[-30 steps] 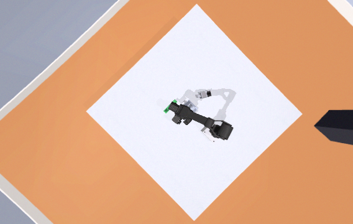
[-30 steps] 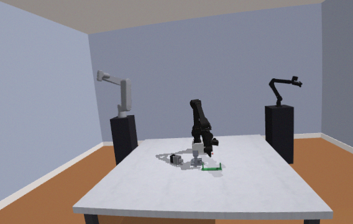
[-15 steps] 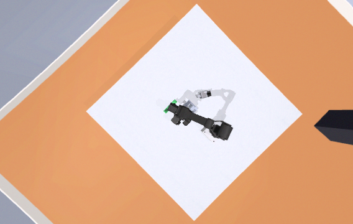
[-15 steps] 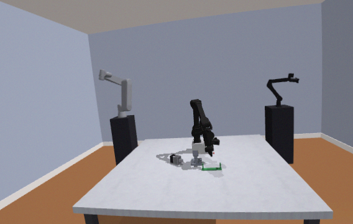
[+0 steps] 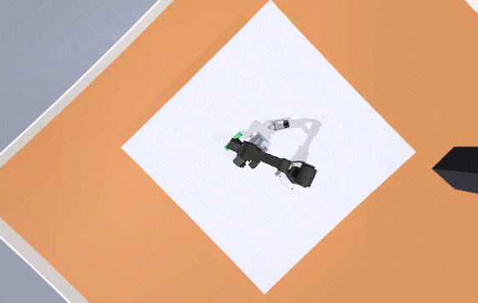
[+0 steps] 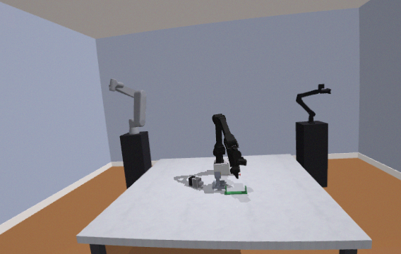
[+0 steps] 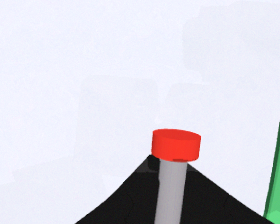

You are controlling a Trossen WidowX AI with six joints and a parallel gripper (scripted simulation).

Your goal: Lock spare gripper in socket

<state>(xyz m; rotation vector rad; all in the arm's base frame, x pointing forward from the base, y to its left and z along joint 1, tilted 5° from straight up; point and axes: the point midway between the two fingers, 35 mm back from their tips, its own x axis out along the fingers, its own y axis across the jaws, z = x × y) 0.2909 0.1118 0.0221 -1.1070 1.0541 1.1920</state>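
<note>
My gripper tip is now 10 cm short of the green strip, 2 cm to the left of it and 3 cm above it. From my gripper tip the other things lie so: spare gripper: 4 cm behind, 28 cm to the right, 3 cm below; then bluish-grey socket: 2 cm behind, 13 cm to the right.
</note>
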